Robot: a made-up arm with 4 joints. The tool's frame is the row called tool. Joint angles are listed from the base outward.
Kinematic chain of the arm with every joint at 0, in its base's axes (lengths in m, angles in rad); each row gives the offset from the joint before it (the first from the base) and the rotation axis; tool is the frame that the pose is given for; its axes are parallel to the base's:
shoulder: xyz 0 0 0.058 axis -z
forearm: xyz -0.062 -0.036 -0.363 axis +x
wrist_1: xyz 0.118 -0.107 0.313 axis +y
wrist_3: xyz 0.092 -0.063 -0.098 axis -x
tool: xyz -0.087 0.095 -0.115
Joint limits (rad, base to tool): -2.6..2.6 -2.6..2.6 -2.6..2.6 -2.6..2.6
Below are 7 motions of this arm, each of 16 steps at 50 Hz.
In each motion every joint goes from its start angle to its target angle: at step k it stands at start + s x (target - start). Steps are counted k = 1, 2, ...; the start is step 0. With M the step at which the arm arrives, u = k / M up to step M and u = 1 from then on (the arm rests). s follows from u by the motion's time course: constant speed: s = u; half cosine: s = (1 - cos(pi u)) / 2; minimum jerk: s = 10 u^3 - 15 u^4 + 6 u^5.
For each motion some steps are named. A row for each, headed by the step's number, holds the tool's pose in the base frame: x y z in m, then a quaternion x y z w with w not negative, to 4 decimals.
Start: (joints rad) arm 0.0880 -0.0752 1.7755 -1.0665
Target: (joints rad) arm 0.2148 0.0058 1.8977 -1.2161
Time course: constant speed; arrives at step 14
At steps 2, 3, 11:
2: -0.0148 -0.0381 0.0188 0.3403 0.6381 -0.4536 0.5209
3: -0.0138 -0.0403 0.0190 0.3460 0.6376 -0.4587 0.5132
11: -0.0077 -0.0595 0.0193 0.3891 0.6318 -0.4974 0.4495

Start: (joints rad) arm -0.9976 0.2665 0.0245 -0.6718
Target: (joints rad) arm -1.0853 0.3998 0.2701 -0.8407
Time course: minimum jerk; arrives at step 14
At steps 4, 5, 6, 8, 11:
4: 0.1227 -0.0139 -0.1316 0.3982 0.2538 0.4212 0.7743
5: 0.1236 -0.0167 -0.1300 0.4027 0.2727 0.4186 0.7670
6: 0.1249 -0.0199 -0.1281 0.4077 0.2952 0.4151 0.7579
8: 0.1290 -0.0266 -0.1239 0.4167 0.3437 0.4063 0.7370
11: 0.1354 -0.0335 -0.1193 0.4241 0.3975 0.3943 0.7118

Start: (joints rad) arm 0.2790 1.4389 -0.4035 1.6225
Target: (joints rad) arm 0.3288 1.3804 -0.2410 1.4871
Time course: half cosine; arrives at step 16
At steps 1, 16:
1: 0.0691 -0.2443 -0.5732 -0.0897 0.0044 -0.3334 0.9385
16: 0.0374 -0.2283 -0.5544 -0.0549 -0.0075 -0.2797 0.9585

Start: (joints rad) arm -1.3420 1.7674 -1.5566 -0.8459
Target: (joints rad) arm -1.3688 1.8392 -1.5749 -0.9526
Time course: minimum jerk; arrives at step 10
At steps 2, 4, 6, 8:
2: 0.3690 0.0771 -0.3886 0.9303 -0.0645 -0.1305 0.3367
4: 0.3665 0.0759 -0.3944 0.9342 -0.0621 -0.1379 0.3230
6: 0.3627 0.0741 -0.4026 0.9392 -0.0590 -0.1485 0.3039
8: 0.3599 0.0729 -0.4086 0.9424 -0.0570 -0.1561 0.2903

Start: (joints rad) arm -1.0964 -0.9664 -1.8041 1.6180
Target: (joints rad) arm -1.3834 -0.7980 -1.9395 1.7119
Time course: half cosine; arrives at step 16
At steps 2, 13, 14, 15, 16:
2: 0.0213 0.2538 0.1399 -0.1142 -0.9448 -0.1274 0.2795
13: 0.0115 0.2225 0.1714 0.0438 -0.9175 -0.1653 0.3591
14: 0.0117 0.2211 0.1727 0.0517 -0.9150 -0.1669 0.3636
15: 0.0118 0.2202 0.1735 0.0565 -0.9134 -0.1679 0.3664
16: 0.0119 0.2199 0.1738 0.0581 -0.9129 -0.1682 0.3674

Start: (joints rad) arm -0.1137 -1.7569 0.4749 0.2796
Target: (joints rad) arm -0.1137 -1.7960 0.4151 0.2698
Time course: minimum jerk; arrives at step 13
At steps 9, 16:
9: -0.0453 0.0783 -0.2194 -0.8455 0.1053 -0.1165 0.5104
16: -0.0430 0.0783 -0.2203 -0.8475 0.1009 -0.1137 0.5086

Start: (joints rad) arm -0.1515 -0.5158 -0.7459 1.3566
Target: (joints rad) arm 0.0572 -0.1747 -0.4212 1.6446
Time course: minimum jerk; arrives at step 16
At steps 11, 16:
11: 0.1428 -0.2837 -0.0956 -0.7713 -0.1774 -0.1549 0.5913
16: 0.1187 -0.3050 -0.1096 -0.7760 -0.1329 -0.1573 0.5962

